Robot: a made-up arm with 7 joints.
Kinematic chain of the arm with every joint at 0, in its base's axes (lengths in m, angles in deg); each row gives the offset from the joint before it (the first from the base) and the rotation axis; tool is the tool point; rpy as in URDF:
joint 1: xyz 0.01 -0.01 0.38 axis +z
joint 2: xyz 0.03 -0.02 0 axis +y
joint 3: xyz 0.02 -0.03 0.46 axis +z
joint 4: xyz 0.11 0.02 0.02 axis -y
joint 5: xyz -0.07 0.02 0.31 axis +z
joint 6: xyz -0.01 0.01 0 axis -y
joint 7: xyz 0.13 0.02 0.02 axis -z
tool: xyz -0.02 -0.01 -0.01 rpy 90 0 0
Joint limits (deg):
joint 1: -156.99..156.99
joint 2: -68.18..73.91
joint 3: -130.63..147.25
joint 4: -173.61..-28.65
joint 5: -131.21..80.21
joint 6: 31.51..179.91
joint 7: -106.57..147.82
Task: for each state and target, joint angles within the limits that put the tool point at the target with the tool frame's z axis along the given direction. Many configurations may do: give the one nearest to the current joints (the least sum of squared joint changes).
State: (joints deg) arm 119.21 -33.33 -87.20 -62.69 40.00 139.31 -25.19
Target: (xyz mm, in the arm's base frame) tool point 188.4 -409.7 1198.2 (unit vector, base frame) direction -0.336 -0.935 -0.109
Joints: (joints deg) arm 71.01 -22.47 -105.19 -38.10 13.06 118.02 -24.56
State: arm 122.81 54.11 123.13 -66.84 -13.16 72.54 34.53
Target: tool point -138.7 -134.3 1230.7 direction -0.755 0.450 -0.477
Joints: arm 136.85 19.85 131.98 -51.20 -9.06 83.03 29.91
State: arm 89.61 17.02 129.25 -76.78 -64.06 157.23 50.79
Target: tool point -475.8 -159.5 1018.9 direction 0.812 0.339 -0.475
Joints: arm 58.12 -13.14 109.93 -68.33 -44.00 120.15 87.44
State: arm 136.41 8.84 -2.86 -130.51 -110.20 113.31 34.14
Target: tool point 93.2 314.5 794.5 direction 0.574 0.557 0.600
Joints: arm 122.36 -38.31 -38.25 -141.33 -67.38 105.19 -15.62
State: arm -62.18 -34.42 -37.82 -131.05 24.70 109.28 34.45
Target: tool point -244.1 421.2 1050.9 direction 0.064 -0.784 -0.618
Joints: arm -82.51 -68.18 -18.10 -80.78 45.41 143.42 42.95
